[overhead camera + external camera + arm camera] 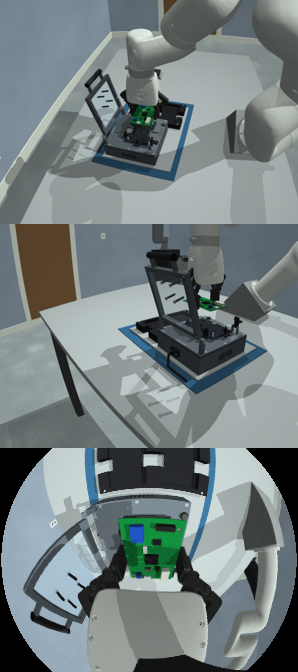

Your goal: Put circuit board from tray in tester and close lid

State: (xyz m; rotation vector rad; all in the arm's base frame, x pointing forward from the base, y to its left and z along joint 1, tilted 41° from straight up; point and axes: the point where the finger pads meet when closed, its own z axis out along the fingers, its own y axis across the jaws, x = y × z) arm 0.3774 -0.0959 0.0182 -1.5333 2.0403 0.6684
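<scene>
Right now my hand is 2 cm short of the pin plate, 3 cm to the right of it and 6 cm above it. The rest, counted from my hand: green circuit board: right at my hand; then lid: 14 cm ahead, 1 cm to the right, 5 cm above; then latch hook: 3 cm behind, 9 cm to the left, 5 cm below.
</scene>
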